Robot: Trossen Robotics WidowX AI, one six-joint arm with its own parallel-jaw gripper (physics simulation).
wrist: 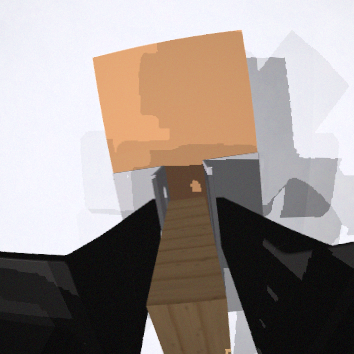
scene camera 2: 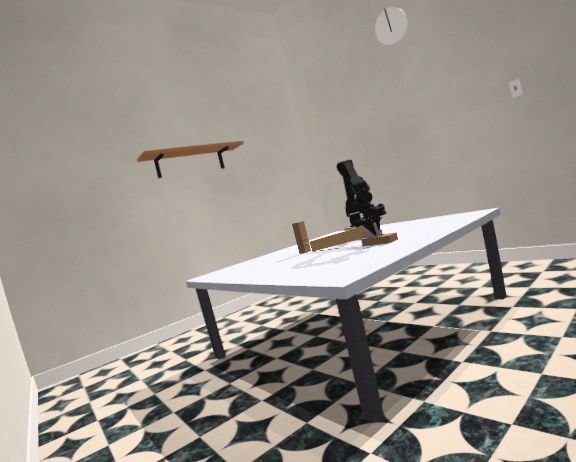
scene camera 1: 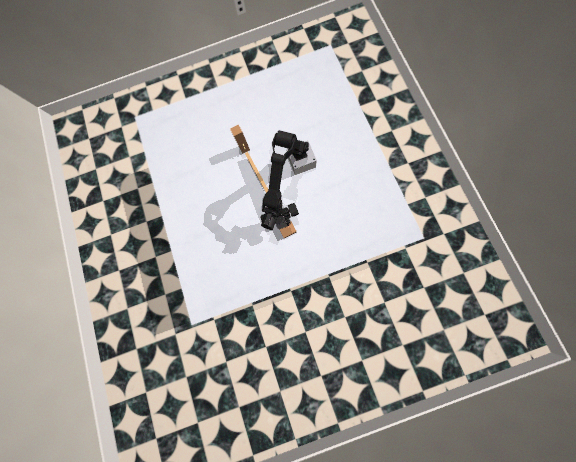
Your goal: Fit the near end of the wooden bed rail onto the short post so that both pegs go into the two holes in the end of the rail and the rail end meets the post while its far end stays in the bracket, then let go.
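Places are measured from the arm's base along level axes (x left, y back, z up), in millimetres.
Pixels of known places: gripper, fingertip midpoint: (wrist: pixel 187 206) (scene camera 2: pixel 377 234); arm's base, link origin: (scene camera 1: pixel 300 153).
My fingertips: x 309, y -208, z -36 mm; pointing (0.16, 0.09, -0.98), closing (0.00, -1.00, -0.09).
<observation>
For each thing: its middle in the pictures, then the offset to it from my fingertips. "*": a spot on its surface instead. Level surfaces: height alone.
- wooden rail, body centre: (scene camera 2: pixel 341 238) (scene camera 1: pixel 264 185) dz +8, dx -215, dy -33 mm
- bracket, surface spot: (wrist: pixel 235 185) * dz -6, dx +9, dy -25 mm
- low orange-brown block, body centre: (wrist: pixel 188 187) (scene camera 2: pixel 379 239) (scene camera 1: pixel 283 222) dz -26, dx +3, dy +0 mm
- short post, surface spot: (scene camera 2: pixel 301 237) * dz +48, dx -474, dy -90 mm
- white table, surface height: dz -43 mm
The wooden rail (scene camera 1: pixel 257 173) (scene camera 2: pixel 337 238) (wrist: pixel 187 270) runs low over the white table. Its far end is between the grey plates of the bracket (wrist: pixel 235 185), by a low orange-brown block (scene camera 1: pixel 289 230) (scene camera 2: pixel 381 240) (wrist: pixel 180 100). The short post (scene camera 1: pixel 241 141) (scene camera 2: pixel 301 237) stands upright at the rail's other end. A narrow gap shows between them in scene camera 2, with small light pegs on the post's face; the holes are hidden. My gripper (scene camera 2: pixel 374 231) (wrist: pixel 187 206) is shut on the rail close to the bracket, with a finger on each side.
The arm's grey base (scene camera 1: pixel 304 164) stands on the white table (scene camera 1: pixel 350 200) (scene camera 2: pixel 300 275), to one side of the rail. The arm reaches over the rail in scene camera 1. A wooden shelf (scene camera 2: pixel 190 150) hangs on the wall, away from the table.
</observation>
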